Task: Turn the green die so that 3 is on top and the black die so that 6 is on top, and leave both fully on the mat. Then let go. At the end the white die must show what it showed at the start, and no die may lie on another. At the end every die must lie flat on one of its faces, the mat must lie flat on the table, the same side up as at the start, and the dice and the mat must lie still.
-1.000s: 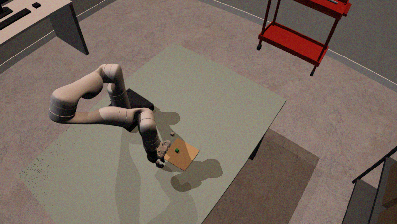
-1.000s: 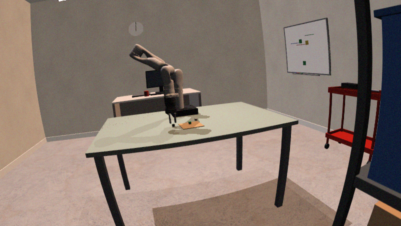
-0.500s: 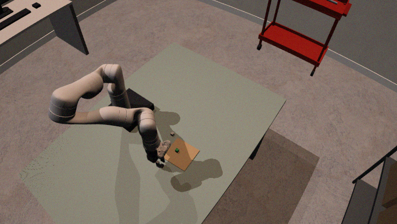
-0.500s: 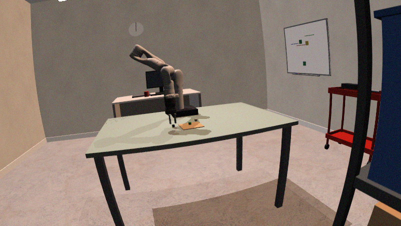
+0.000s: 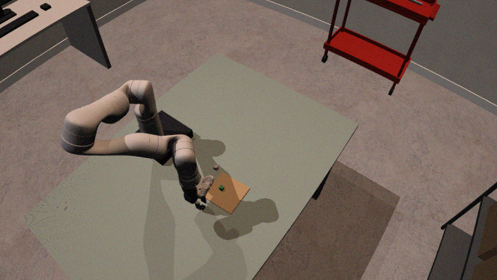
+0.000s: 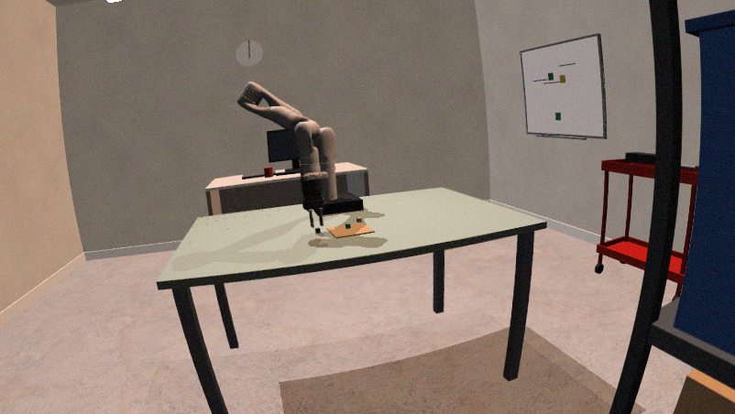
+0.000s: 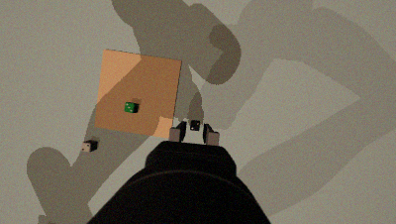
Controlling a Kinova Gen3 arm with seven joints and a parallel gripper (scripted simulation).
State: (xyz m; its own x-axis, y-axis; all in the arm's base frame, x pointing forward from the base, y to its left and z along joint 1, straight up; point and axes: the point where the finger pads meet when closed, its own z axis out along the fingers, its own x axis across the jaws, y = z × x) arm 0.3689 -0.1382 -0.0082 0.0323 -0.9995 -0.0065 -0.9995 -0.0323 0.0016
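The black die lies 3 cm below my hand. Round my hand: green die (11 cm to the left, 3 cm below, 2 cm ahead); then white die (18 cm to the left, 6 cm behind, 3 cm below); then orange mat (11 cm to the left, 4 cm below, 4 cm ahead).
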